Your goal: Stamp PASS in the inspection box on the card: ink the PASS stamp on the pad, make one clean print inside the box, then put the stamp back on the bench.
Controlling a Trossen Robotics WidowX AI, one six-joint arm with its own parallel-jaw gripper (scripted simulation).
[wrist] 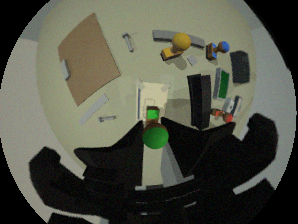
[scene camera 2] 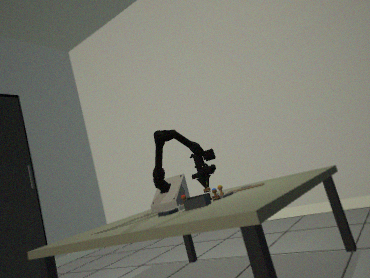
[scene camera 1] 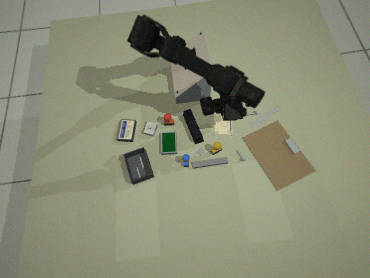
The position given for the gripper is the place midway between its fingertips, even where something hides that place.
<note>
In view: the gripper [scene camera 1: 226, 113], a green-knobbed pass stamp [wrist: 154, 136], a brown clipboard [scene camera 1: 278, 155] and a black bar [wrist: 200, 89].
The brown clipboard shows as well in the wrist view [wrist: 87, 65]. The gripper is seen too in the wrist view [wrist: 151, 121].
</note>
